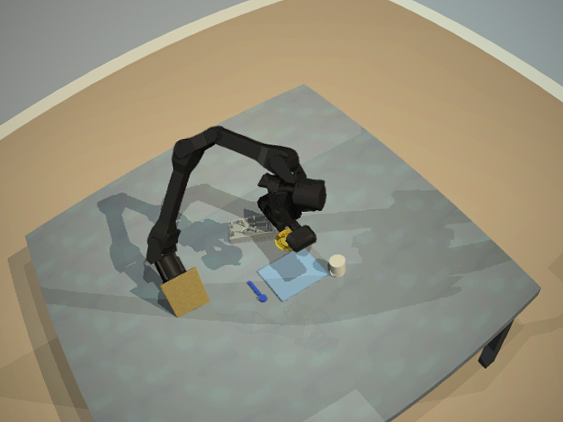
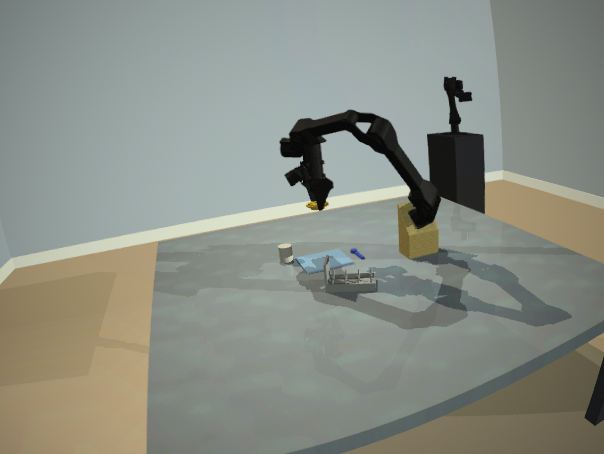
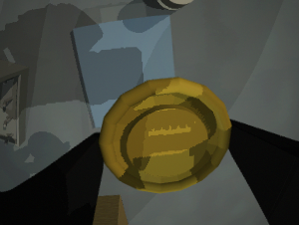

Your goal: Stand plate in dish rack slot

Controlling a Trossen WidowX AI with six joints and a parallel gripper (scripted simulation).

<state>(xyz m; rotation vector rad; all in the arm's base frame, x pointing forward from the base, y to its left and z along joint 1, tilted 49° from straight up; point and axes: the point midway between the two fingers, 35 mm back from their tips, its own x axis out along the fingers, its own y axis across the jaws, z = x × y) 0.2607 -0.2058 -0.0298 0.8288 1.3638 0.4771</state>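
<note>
Right now the grey dish rack is 20 mm ahead of my gripper tip, 230 mm to the left of it and 140 mm below it. Also, from my gripper tip: light blue mat: 10 mm ahead, 30 mm to the left, 170 mm below; yellow plate: 10 mm above; cream cup: 100 mm ahead, 60 mm to the right, 140 mm below.
</note>
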